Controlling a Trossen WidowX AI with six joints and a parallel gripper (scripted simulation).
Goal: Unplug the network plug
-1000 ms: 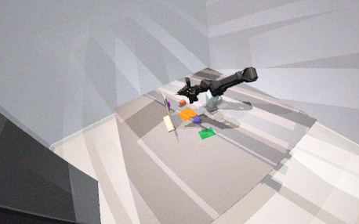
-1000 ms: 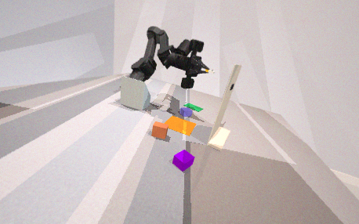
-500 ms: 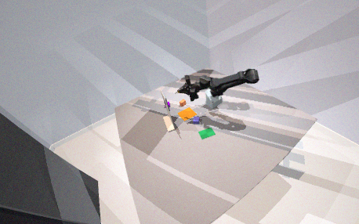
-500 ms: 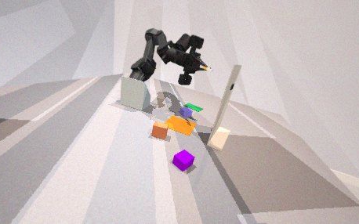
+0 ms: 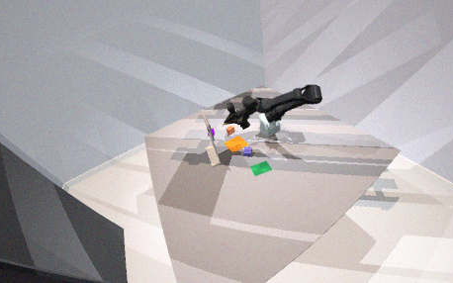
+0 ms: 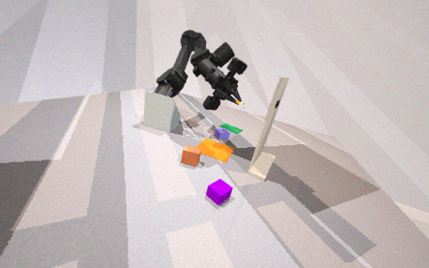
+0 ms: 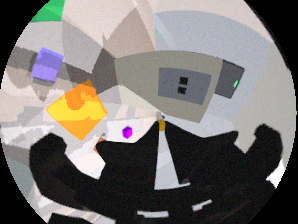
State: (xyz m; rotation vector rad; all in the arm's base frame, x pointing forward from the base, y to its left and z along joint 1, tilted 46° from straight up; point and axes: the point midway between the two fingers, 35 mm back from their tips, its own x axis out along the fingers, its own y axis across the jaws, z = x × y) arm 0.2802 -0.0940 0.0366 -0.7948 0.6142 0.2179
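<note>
Right now my gripper tip is 19 cm above the flat orange square, 4 cm past it and 1 cm to the right of it. The rest, counted from my gripper tip: upright beige panel: 11 cm ahead, 6 cm below, 1 cm to the left; then network plug: 1 cm ahead; then orange cube: 16 cm below, 12 cm to the right, 9 cm behind.
</note>
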